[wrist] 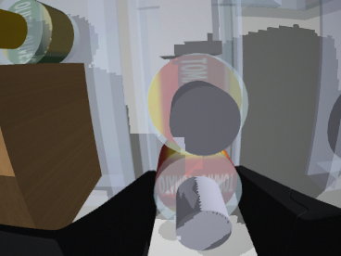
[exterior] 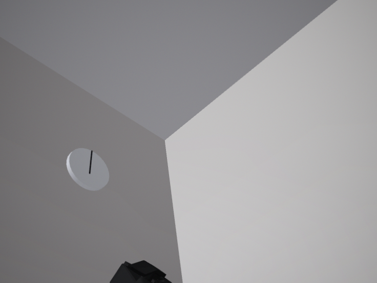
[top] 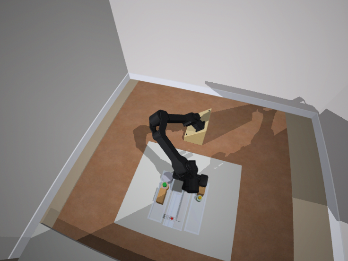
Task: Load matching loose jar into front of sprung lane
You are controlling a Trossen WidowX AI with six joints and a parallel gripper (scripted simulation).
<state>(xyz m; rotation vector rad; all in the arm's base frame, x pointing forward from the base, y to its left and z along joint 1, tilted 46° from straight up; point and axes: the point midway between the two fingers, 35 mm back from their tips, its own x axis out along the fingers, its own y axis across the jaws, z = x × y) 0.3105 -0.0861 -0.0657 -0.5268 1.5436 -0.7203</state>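
Right now the grey disc is 13 cm to the right of my gripper tip. The rest, counted from my gripper tip: clear lane fixture (15 cm ahead, 4 cm to the right, 1 cm below); then red mark (22 cm ahead, 6 cm to the right, 4 cm above).
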